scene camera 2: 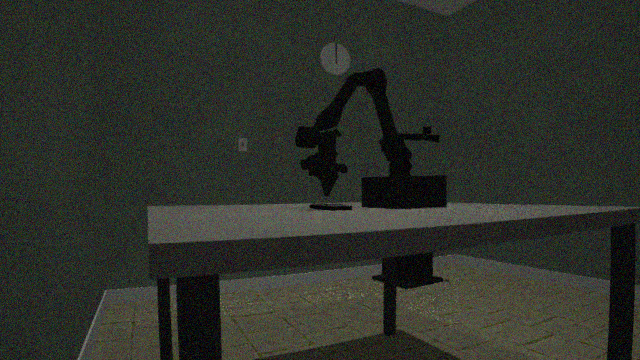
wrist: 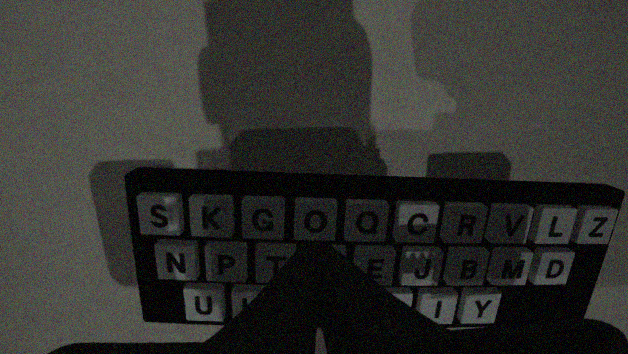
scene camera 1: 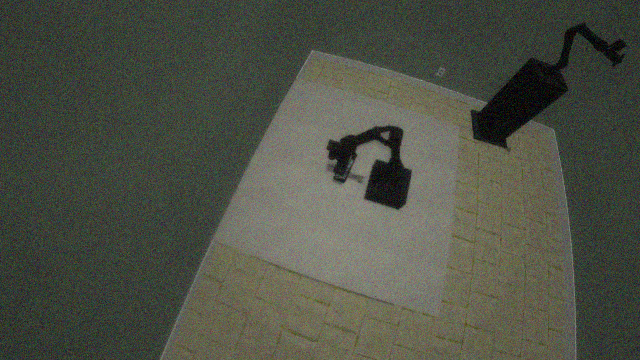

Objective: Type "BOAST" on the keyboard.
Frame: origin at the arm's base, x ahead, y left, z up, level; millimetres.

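Where they show: gripper, fingertip midpoint: [scene camera 2: 326, 196] [wrist: 315, 255] [scene camera 1: 341, 166]; arm's base, origin of the base link: [scene camera 2: 399, 176] [scene camera 1: 393, 176].
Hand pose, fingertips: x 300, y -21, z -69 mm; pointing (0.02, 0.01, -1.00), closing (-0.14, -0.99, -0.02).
Things, the pixels of their top centre, and the offset from my fingertips. Level surfaces: height alone.
- dark keyboard, middle of its top: [wrist: 386, 268] [scene camera 2: 329, 204] [scene camera 1: 345, 165] dx -26, dy -28, dz -26 mm
- B key, middle of its top: [wrist: 468, 269] dx -33, dy -63, dz -26 mm
- O key, middle of its top: [wrist: 315, 221] dx +0, dy -1, dz -26 mm
- S key, middle of its top: [wrist: 158, 216] dx +12, dy +60, dz -26 mm
- T key, middle of its top: [wrist: 275, 266] dx -17, dy +18, dz -26 mm
- pale table, its level: dz -42 mm
A dark keyboard [scene camera 1: 342, 176] [scene camera 2: 331, 207] [wrist: 550, 192] with pale letter keys lies flat on the table. In the wrist view the B key [wrist: 468, 270], O key [wrist: 315, 221] and S key [wrist: 159, 215] show. The T key [wrist: 276, 265] is partly covered by a finger, and the A key is hidden behind the fingers. My gripper [scene camera 2: 327, 194] [wrist: 315, 255] is shut and empty. In the wrist view its tips appear at the lower edge of the O key, covering the key between T and E. Scene camera 2 shows a small gap between the tips and the keyboard.
The arm's black base block [scene camera 1: 389, 185] [scene camera 2: 404, 192] stands beside the keyboard on the pale table [scene camera 1: 310, 225] [scene camera 2: 225, 222]. A second dark arm on a tall black pedestal [scene camera 1: 522, 102] [scene camera 2: 407, 269] stands beyond the table. Shadows of the arm fall across the keys.
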